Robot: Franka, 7 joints.
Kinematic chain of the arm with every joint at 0, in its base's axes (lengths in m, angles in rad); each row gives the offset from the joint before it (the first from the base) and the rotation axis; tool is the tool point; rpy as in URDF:
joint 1: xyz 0 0 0.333 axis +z
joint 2: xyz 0 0 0 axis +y
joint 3: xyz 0 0 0.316 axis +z
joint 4: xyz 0.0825 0 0 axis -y
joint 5: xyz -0.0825 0 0.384 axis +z
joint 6: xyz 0 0 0 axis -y
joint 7: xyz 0.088 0 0 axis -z
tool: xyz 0 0 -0.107 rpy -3.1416 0 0
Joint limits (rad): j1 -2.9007..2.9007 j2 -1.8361..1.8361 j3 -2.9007..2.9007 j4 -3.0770..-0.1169 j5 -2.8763..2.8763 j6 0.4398..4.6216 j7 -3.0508..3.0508
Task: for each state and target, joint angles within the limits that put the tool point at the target. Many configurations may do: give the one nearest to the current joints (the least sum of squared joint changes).
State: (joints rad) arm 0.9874 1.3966 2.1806 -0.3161 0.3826 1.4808 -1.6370
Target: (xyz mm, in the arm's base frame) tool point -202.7 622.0 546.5
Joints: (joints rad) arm 1.2772 1.5417 1.9728 -0.8592 0.2636 1.0337 -1.6370
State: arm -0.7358 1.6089 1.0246 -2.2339 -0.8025 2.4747 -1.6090
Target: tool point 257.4 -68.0 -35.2
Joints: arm -1.1947 1.0287 0.5461 -2.4762 -0.8053 2.2227 -1.6090
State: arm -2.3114 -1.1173 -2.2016 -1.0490 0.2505 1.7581 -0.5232
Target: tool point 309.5 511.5 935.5
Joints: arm -2.5029 -0.5808 -2.1270 -0.4588 0.2745 2.2599 -0.5232
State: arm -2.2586 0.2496 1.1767 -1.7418 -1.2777 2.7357 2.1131
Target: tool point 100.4 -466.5 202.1
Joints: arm -2.3782 0.4296 0.9199 -2.4164 -1.3042 2.6194 2.1131
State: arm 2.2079 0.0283 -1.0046 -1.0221 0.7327 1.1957 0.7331
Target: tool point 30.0 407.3 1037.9
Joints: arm 2.2030 0.0963 -1.0029 -0.6322 0.8352 1.8145 0.7331
